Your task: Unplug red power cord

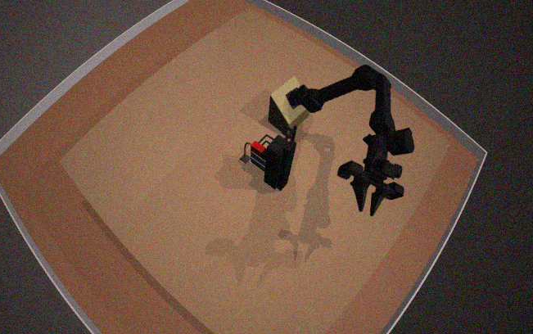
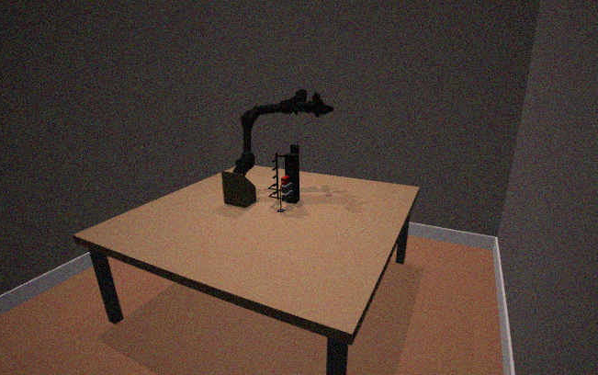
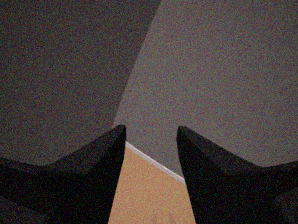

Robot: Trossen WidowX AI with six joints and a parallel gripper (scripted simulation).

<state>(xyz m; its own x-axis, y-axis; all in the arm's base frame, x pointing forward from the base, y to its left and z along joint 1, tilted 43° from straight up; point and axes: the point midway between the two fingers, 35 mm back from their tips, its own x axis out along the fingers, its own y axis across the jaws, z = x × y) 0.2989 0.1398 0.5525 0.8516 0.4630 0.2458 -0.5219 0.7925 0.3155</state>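
Now: gripper tip 5 cm past the red plug, 40 cm to the left of it and 30 cm above it. The rest, counted from my gripper tip: black power strip: 6 cm behind, 33 cm to the right, 32 cm below.
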